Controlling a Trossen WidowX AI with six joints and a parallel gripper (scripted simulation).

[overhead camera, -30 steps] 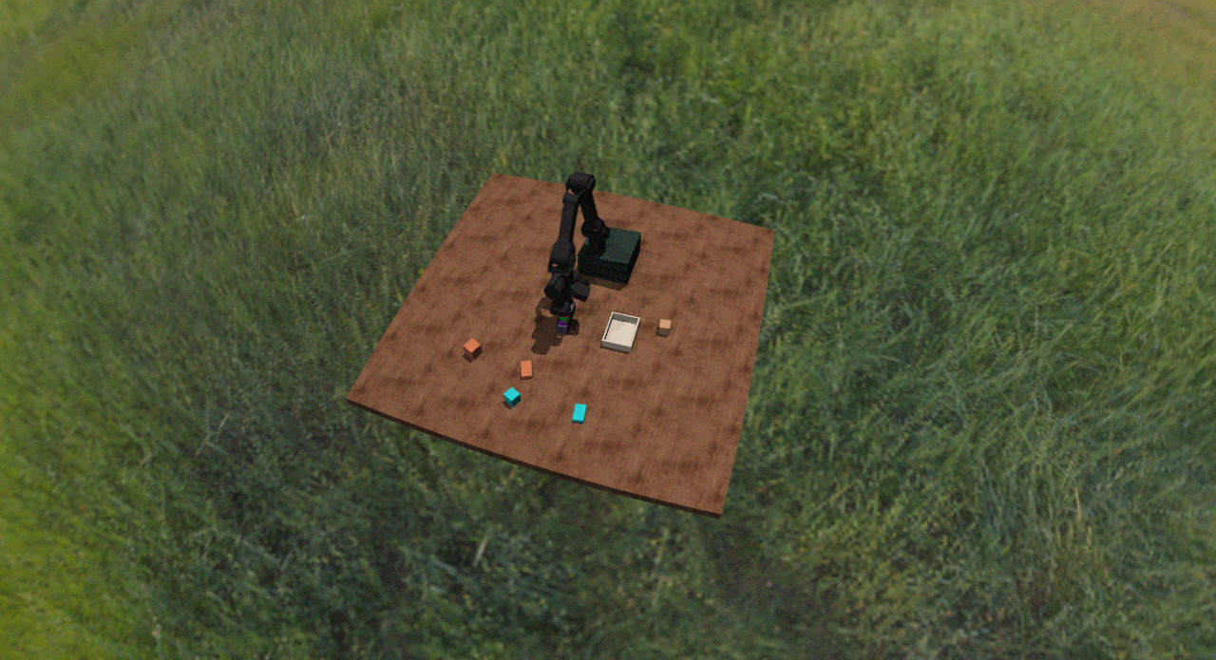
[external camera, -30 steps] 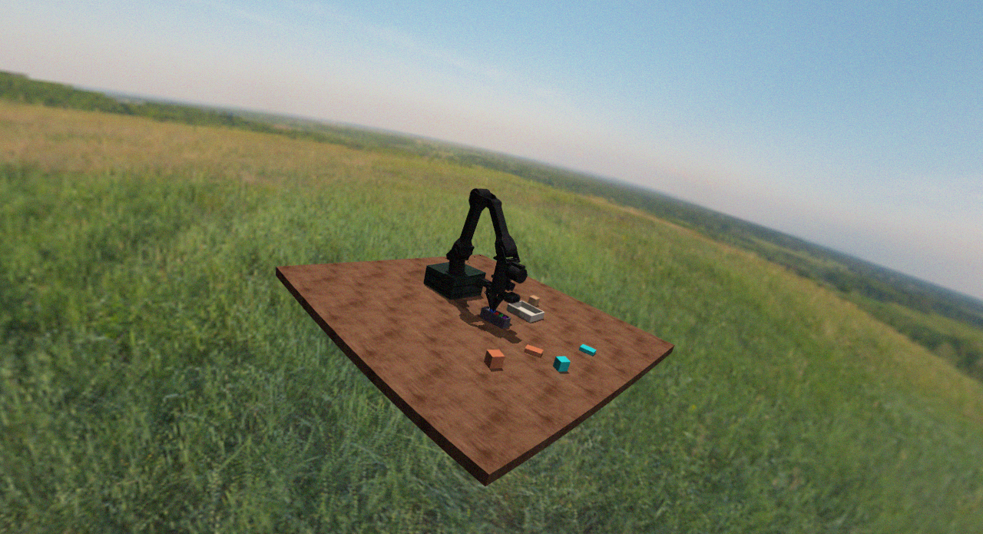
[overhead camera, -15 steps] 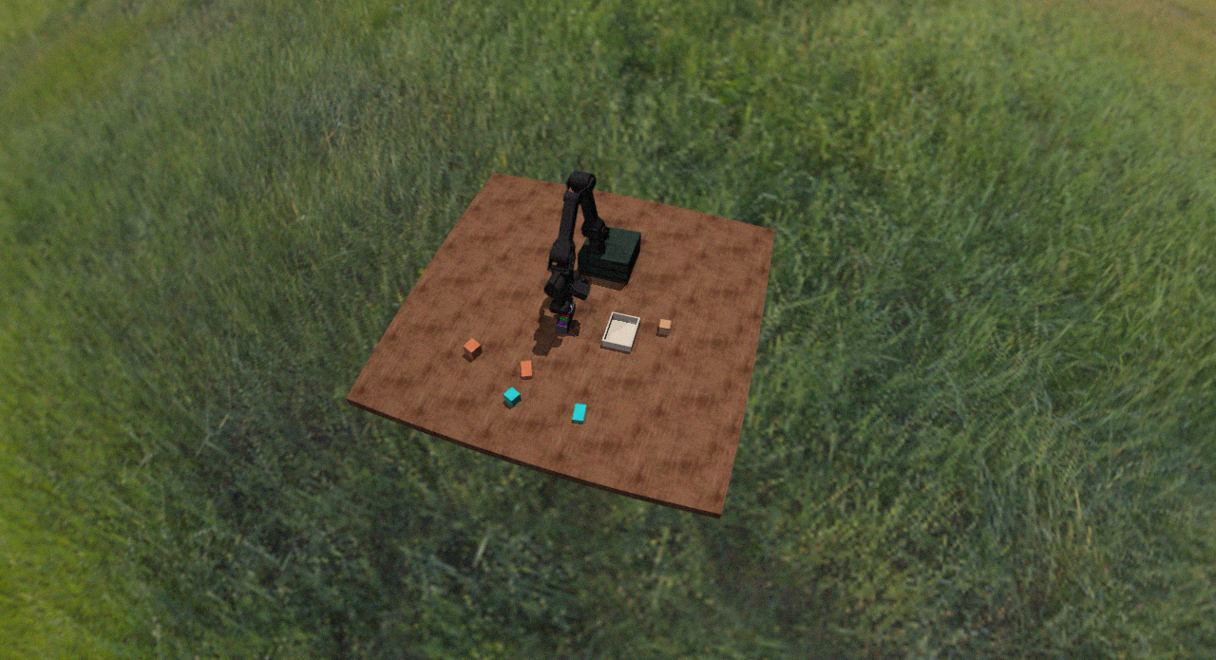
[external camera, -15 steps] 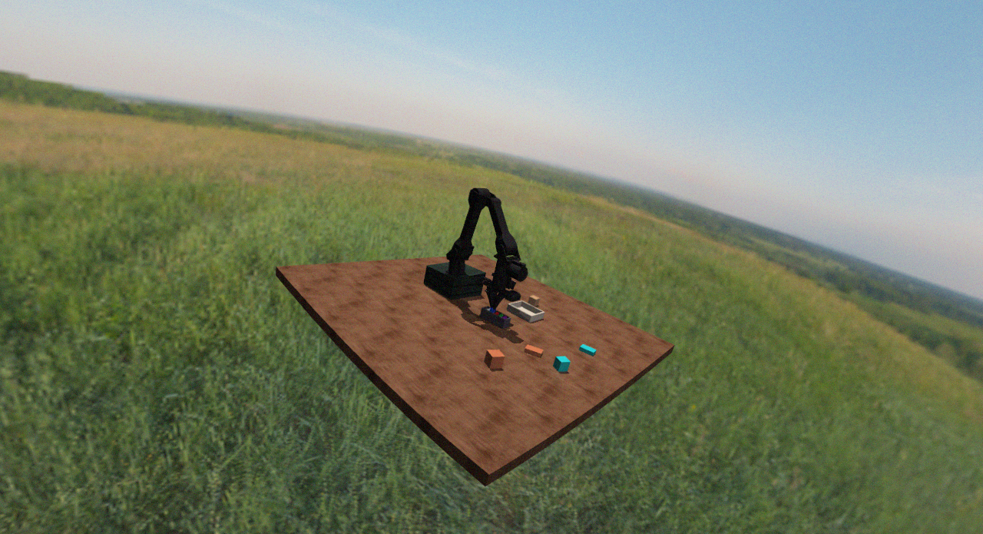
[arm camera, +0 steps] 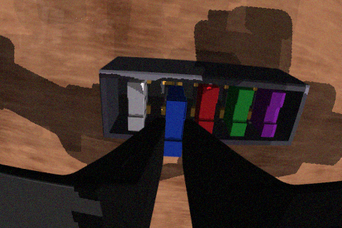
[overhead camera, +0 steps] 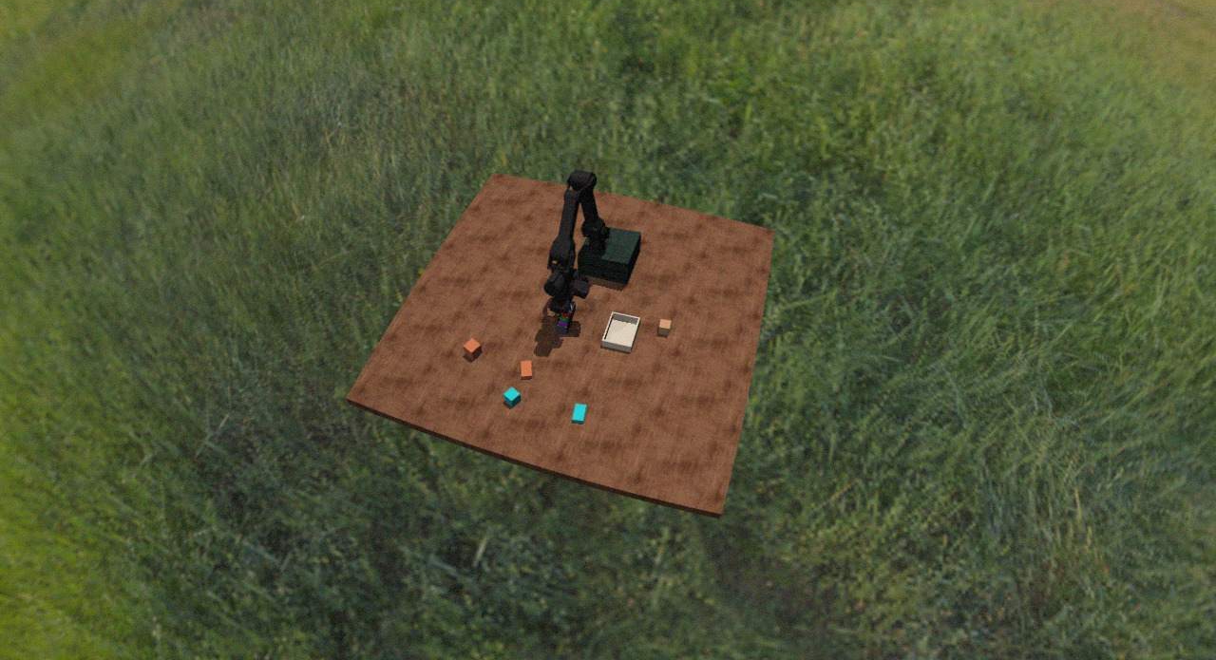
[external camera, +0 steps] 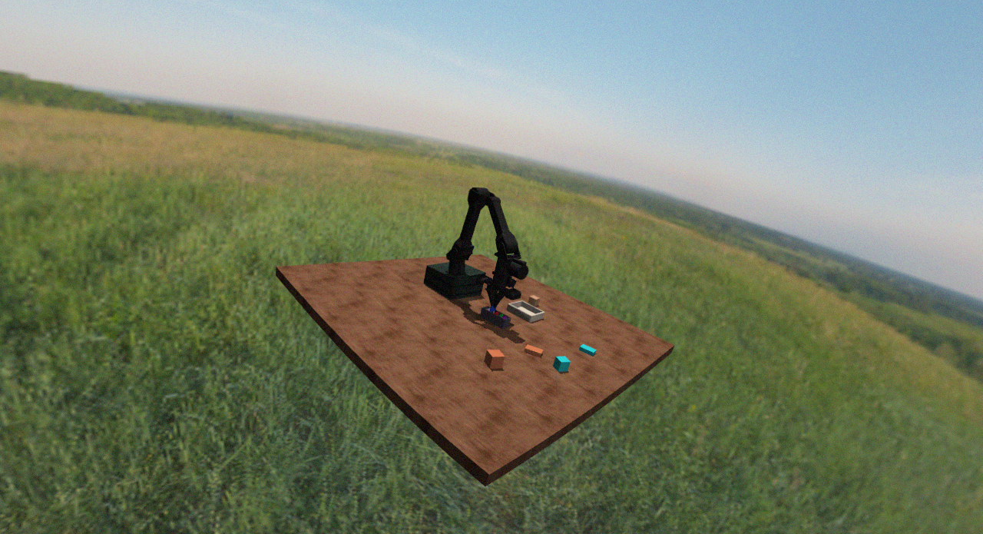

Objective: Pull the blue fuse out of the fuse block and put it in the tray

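Right now the red fuse is 20 mm ahead of my gripper tip and 30 mm below it. Round my gripper tip: green fuse 40 mm ahead, 30 mm below; white fuse 20 mm behind, 30 mm below; blue fuse 10 mm below.
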